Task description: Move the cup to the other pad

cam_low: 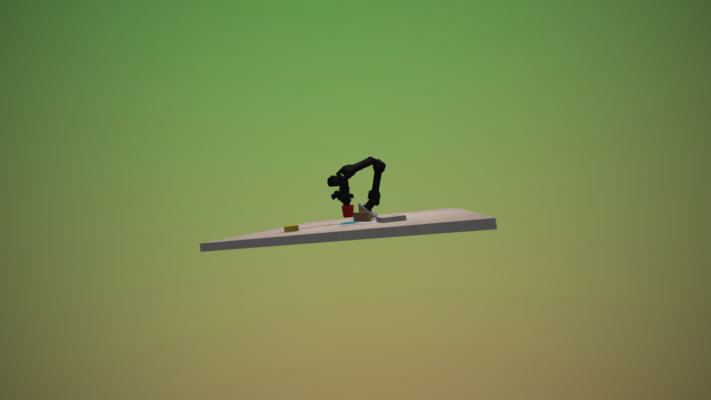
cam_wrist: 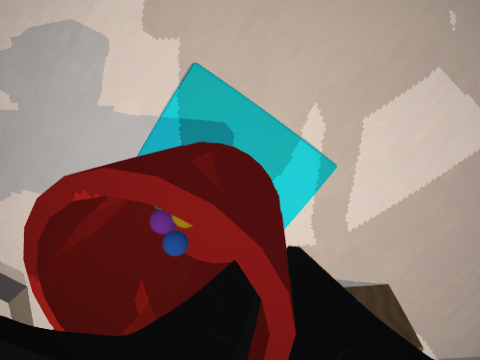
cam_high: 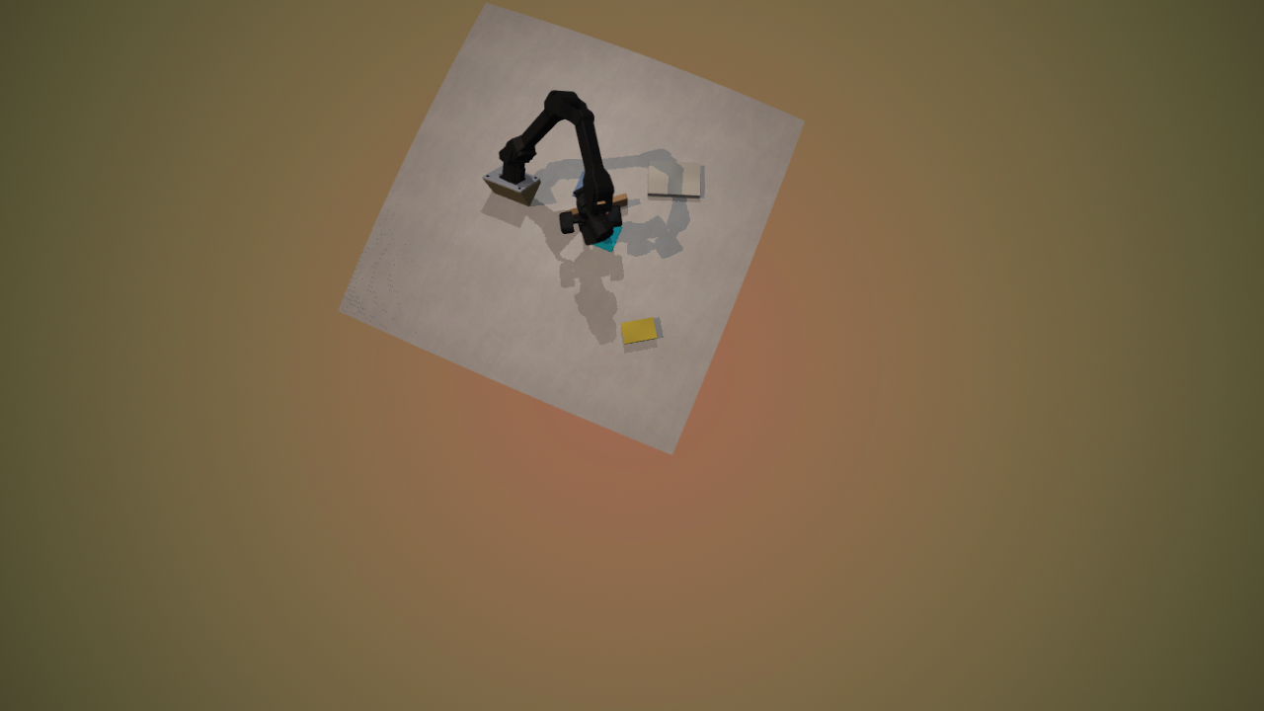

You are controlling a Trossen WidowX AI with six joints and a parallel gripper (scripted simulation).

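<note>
My gripper tip is 80 mm above the teal pad, 30 mm short of it and 20 mm to the right of it. Also, from my gripper tip: wooden bar 80 mm to the left, 60 mm below, 30 mm behind; red cup 30 mm ahead, 20 mm to the left; light blue pad 150 mm to the left, 90 mm behind, 80 mm below.
</note>
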